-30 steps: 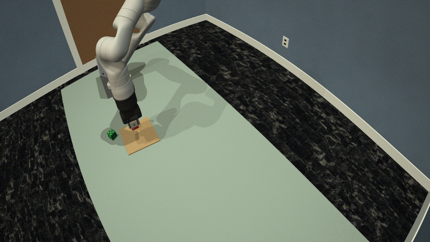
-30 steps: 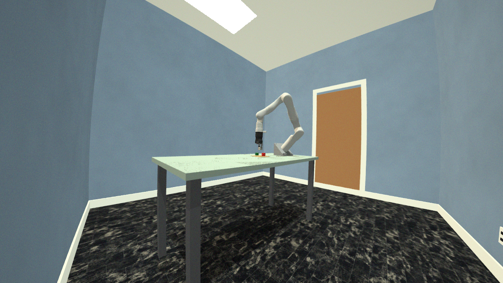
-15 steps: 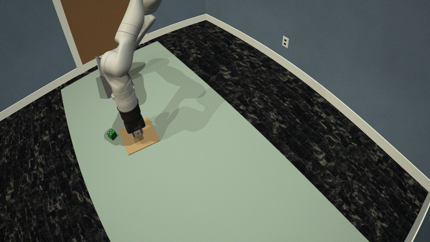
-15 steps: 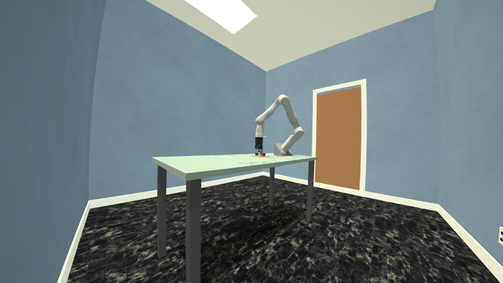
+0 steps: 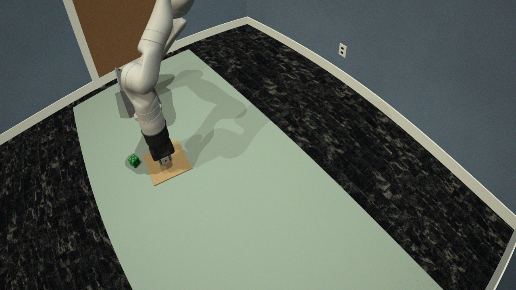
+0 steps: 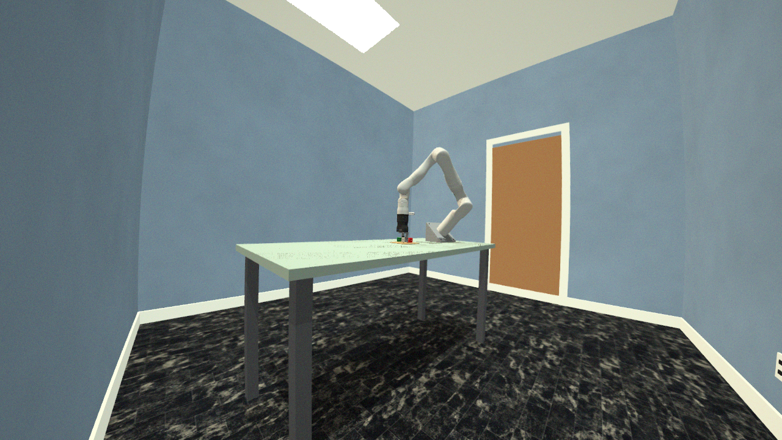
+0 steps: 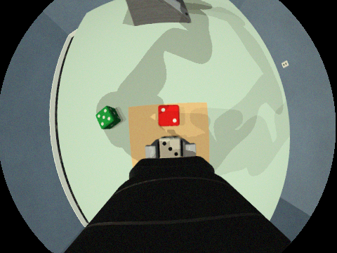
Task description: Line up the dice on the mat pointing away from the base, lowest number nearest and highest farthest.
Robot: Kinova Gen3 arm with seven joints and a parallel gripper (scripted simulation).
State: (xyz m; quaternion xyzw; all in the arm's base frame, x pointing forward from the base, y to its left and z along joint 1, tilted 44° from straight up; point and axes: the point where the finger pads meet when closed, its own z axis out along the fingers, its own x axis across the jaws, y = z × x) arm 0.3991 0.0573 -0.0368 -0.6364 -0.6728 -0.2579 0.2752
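My hand is right at the white die. Also, from my hand: green die: 50 mm behind, 110 mm to the right, 10 mm below; tan mat: 30 mm below; red die: 50 mm behind, 10 mm below.
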